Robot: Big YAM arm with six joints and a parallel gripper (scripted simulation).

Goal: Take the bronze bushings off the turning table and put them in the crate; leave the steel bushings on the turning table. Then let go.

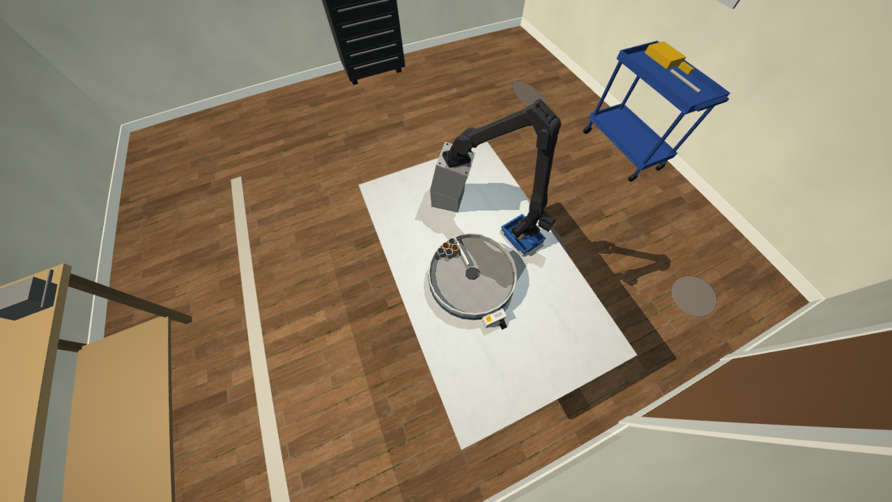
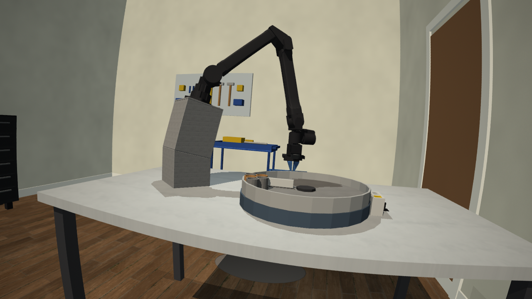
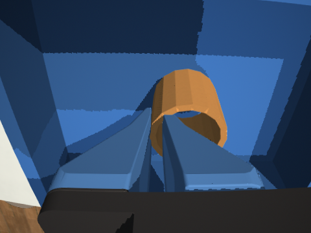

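The blue crate is 10 mm behind my hand and 20 mm below it. The rest, counted from my hand: round grey turning table: 80 mm ahead, 350 mm to the right, 10 mm above.
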